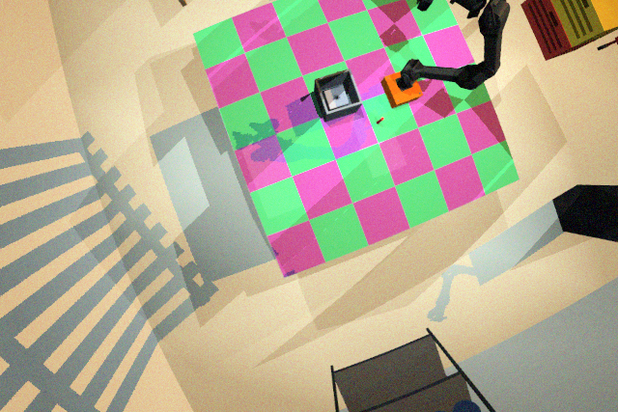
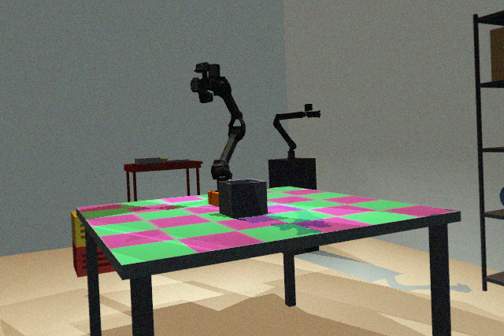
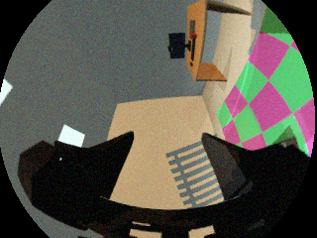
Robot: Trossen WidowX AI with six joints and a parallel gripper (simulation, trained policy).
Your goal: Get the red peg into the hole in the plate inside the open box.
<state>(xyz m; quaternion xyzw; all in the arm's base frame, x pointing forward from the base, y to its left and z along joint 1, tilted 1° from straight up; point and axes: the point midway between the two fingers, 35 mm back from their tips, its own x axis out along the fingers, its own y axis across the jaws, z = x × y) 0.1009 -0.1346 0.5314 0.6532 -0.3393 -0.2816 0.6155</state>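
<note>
The red peg lies 60 mm ahead of my gripper tip, 280 mm to the left of it and 560 mm below it. The rest, counted from my gripper tip: grey plate: 200 mm ahead, 110 mm to the left, 550 mm below.
</note>
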